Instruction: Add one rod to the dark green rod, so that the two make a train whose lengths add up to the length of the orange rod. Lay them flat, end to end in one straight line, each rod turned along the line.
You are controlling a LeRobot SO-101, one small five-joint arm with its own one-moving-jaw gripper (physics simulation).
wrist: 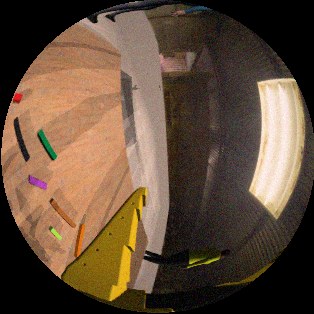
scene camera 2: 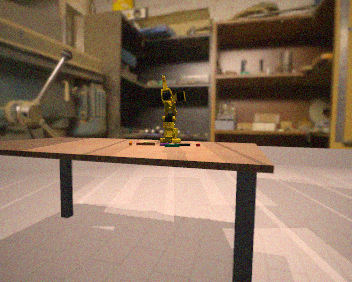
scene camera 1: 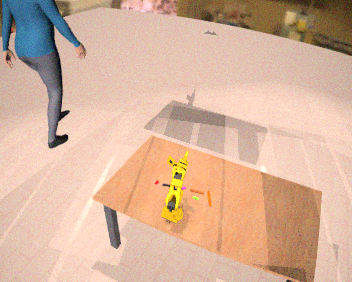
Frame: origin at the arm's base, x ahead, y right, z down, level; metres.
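Seen in the pictures: hand at its tool point: (wrist: 146, 194) (scene camera 2: 165, 101) (scene camera 1: 184, 160); arm's base at its link origin: (scene camera 2: 169, 142) (scene camera 1: 174, 211).
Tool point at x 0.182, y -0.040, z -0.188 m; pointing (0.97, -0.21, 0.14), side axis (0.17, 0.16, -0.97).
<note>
Offsets run from my tool point to a thing's middle. Level surfaces: height alone.
The dark green rod {dz +0.183, dx +0.026, dy -0.037 m} (wrist: 47, 145) (scene camera 2: 172, 145) lies flat on the table, beside the black rod {dz +0.183, dx -0.032, dy -0.064 m} (wrist: 21, 139) (scene camera 1: 166, 185). The orange rod {dz +0.183, dx -0.017, dy +0.170 m} (wrist: 79, 240) (scene camera 1: 210, 198) lies apart, near the brown rod {dz +0.183, dx -0.001, dy +0.091 m} (wrist: 63, 213) (scene camera 1: 197, 192). A short purple rod {dz +0.183, dx -0.018, dy +0.011 m} (wrist: 38, 182) (scene camera 1: 183, 188), a light green rod {dz +0.183, dx -0.049, dy +0.105 m} (wrist: 55, 233) (scene camera 1: 196, 198) and a small red rod {dz +0.183, dx -0.044, dy -0.132 m} (wrist: 18, 98) (scene camera 1: 156, 182) (scene camera 2: 198, 145) lie loose. No rod lies end to end with the dark green one. My gripper (scene camera 1: 179, 156) (scene camera 2: 172, 85) is fully open, raised high above the table; in the wrist view one notched jaw shows.
The wooden table {dz +0.188 m} (scene camera 1: 245, 210) (scene camera 2: 225, 154) carries the arm's base (scene camera 1: 172, 215) near its edge, with the rods around it. A person in a blue top (scene camera 1: 35, 35) stands on the floor beyond the table. A person in a yellow top (wrist: 204, 257) shows in the wrist view.
</note>
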